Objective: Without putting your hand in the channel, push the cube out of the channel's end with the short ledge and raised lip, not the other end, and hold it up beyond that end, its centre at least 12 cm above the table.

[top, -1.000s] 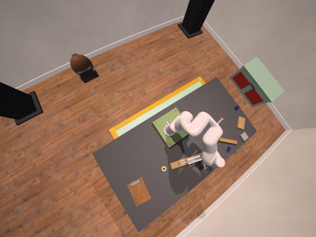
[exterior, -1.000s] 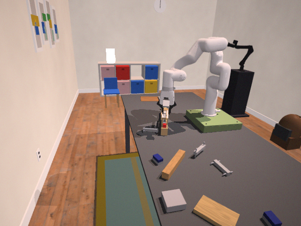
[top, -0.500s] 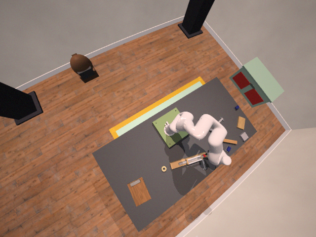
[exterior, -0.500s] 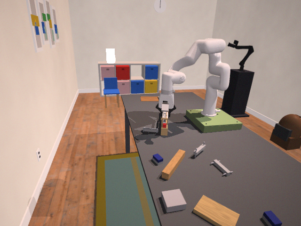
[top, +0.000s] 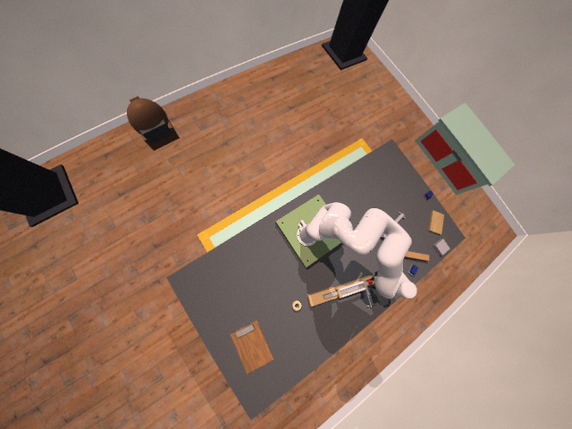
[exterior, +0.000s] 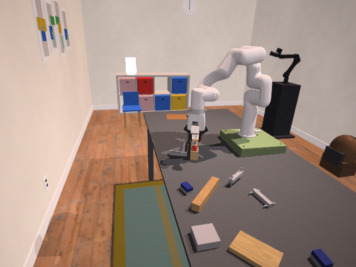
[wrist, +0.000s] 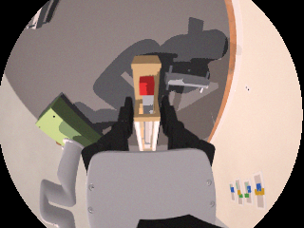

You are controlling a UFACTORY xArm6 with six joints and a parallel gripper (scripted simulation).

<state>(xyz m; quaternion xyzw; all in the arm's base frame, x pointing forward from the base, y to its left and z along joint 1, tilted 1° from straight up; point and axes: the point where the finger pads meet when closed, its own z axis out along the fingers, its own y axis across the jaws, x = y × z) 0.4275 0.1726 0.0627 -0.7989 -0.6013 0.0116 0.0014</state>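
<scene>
Right now the red cube is 7 cm below my hand. Round my hand: wooden bar: 5 cm ahead, 37 cm to the left, 11 cm below; then wooden channel: 4 cm behind, 12 cm to the right, 7 cm below; then grey block: 12 cm ahead, 59 cm to the left, 11 cm below.
</scene>
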